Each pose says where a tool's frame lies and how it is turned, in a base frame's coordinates. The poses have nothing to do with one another.
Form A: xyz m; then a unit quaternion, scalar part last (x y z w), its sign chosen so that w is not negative.
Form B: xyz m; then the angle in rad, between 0 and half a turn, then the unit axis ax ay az. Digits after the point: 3 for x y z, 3 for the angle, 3 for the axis.
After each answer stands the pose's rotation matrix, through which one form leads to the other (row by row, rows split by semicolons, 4 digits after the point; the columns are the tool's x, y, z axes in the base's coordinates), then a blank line. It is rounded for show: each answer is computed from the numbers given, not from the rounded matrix.
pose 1, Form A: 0.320 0.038 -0.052 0.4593 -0.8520 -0.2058 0.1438
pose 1, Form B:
0.320 0.038 -0.052 2.853 0.464 -0.861 -0.208
-0.5367 -0.7235 -0.4341; -0.8419 0.4933 0.2186; 0.0560 0.4828 -0.8739

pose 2, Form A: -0.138 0.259 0.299 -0.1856 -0.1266 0.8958 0.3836
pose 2, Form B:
-0.138 0.259 0.299 2.354 -0.201 -0.137 0.970
-0.6368 -0.6402 -0.4296; 0.7342 -0.6737 -0.0844; -0.2354 -0.3692 0.8991

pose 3, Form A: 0.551 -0.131 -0.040 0.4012 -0.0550 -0.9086 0.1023
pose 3, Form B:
0.551 -0.131 -0.040 2.937 0.403 -0.055 -0.913
-0.6571 0.1418 -0.7403; -0.2300 -0.9730 0.0179; -0.7178 0.1820 0.6720

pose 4, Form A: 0.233 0.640 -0.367 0.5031 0.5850 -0.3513 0.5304
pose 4, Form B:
0.233 0.640 -0.367 2.023 0.593 0.690 -0.414
0.0688 0.9612 0.2671; 0.2160 0.2470 -0.9446; -0.9740 0.1227 -0.1906

